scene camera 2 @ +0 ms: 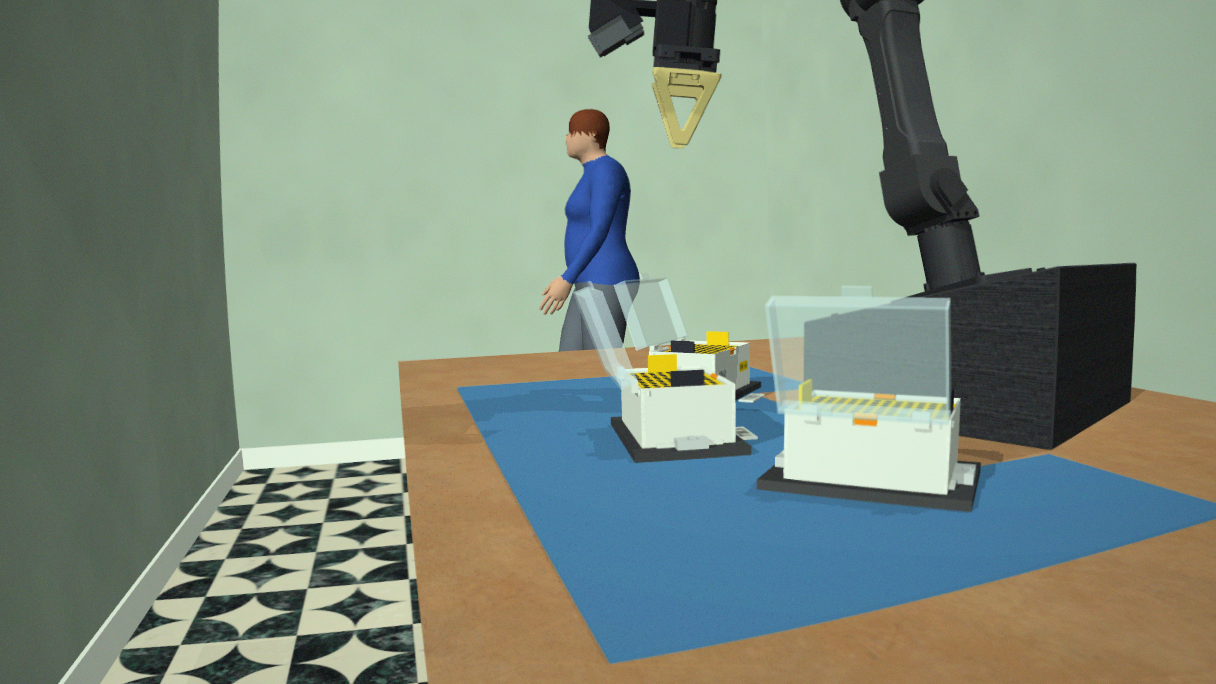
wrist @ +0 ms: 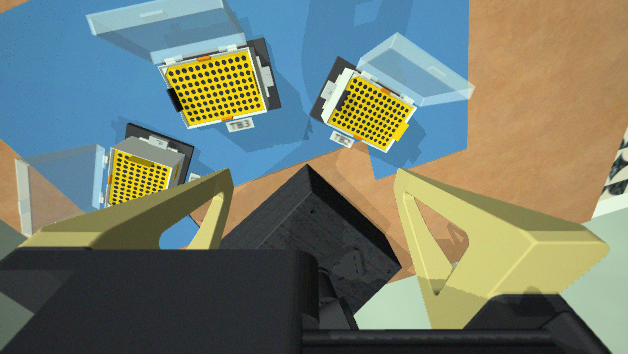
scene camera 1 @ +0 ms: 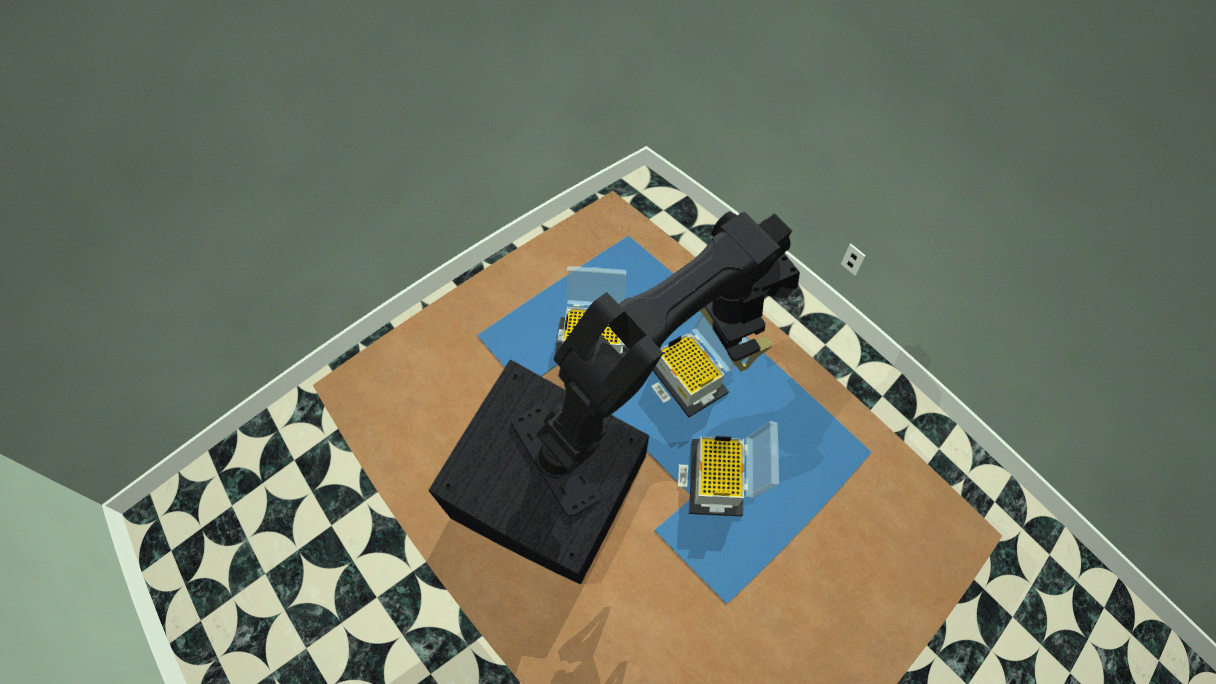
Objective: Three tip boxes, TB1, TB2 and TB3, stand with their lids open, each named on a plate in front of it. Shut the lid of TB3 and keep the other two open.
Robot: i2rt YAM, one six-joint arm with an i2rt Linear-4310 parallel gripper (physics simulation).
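Frame: origin at the arm's base, x right, y back, z down, level; metres.
Where they show: gripper, between the fingertips: (scene camera 2: 678,146) (wrist: 313,177) (scene camera 1: 729,347); arm's base, origin of its link: (scene camera 2: 956,294) (scene camera 1: 555,460).
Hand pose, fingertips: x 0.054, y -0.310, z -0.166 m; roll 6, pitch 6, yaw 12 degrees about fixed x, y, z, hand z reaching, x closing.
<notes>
Each offset is from my fingertips to the top centre of the thing. "pt": to the spot under its first point. Level surfaces: height alone.
TB3 {dx -0.106, dy -0.037, dz +0.219 m} (scene camera 1: 693,365) (scene camera 2: 676,416) (wrist: 215,90) stands between the other two boxes, and its plate {pt dx -0.107, dy +0.029, dz +0.291 m} (wrist: 240,124) is readable in the wrist view. Its clear lid {dx -0.104, dy -0.104, dz +0.139 m} (scene camera 2: 602,331) (wrist: 175,30) stands open, leaning back on the side away from the arm's base. TB2 {dx +0.107, dy +0.051, dz +0.219 m} (scene camera 1: 721,467) (wrist: 371,112) has its lid {pt dx +0.148, dy -0.007, dz +0.198 m} (scene camera 1: 762,459) (wrist: 415,70) open. The third box, TB1 {dx -0.281, dy +0.084, dz +0.227 m} (scene camera 2: 867,450) (wrist: 137,175), also has its lid (scene camera 1: 596,283) (scene camera 2: 858,353) open; its plate is mostly hidden by a finger in the wrist view. My gripper (scene camera 1: 729,344) (scene camera 2: 677,146) (wrist: 313,177) is open and empty, high above the boxes, beyond TB3's hinge side.
The boxes stand on a blue mat {dz +0.293 m} (scene camera 1: 807,501) (scene camera 2: 680,595) on a brown table {dz +0.296 m} (scene camera 1: 850,587). The black base block (scene camera 1: 501,476) (scene camera 2: 1096,348) stands on the plate side of the boxes. My arm passes over TB1's side in scene camera 1. A person (scene camera 2: 599,221) stands behind the table.
</notes>
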